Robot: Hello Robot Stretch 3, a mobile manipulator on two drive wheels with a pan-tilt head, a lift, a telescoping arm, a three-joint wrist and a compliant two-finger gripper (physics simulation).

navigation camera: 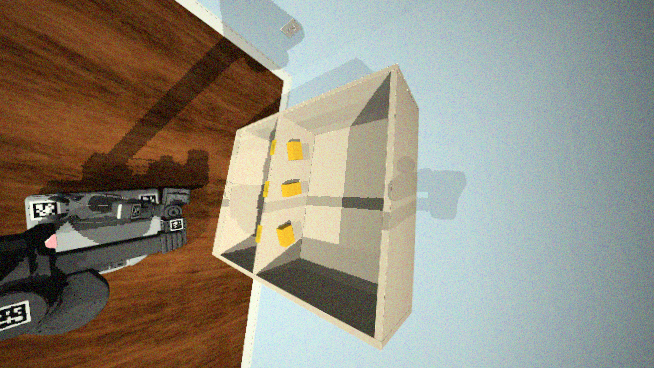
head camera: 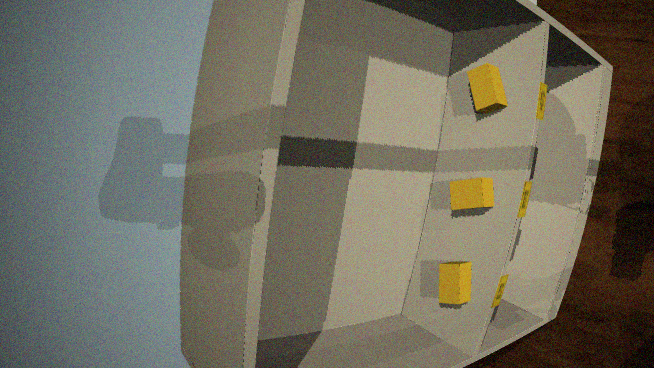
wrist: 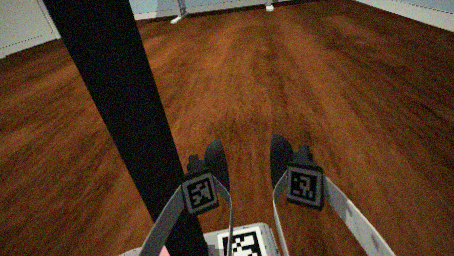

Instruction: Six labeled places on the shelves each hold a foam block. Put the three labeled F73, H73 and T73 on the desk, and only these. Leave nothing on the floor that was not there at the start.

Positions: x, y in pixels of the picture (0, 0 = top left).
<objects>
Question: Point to the gripper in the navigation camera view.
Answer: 47, 207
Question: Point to the gripper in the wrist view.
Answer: At 247, 154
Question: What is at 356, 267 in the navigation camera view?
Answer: A beige shelf unit.
</objects>
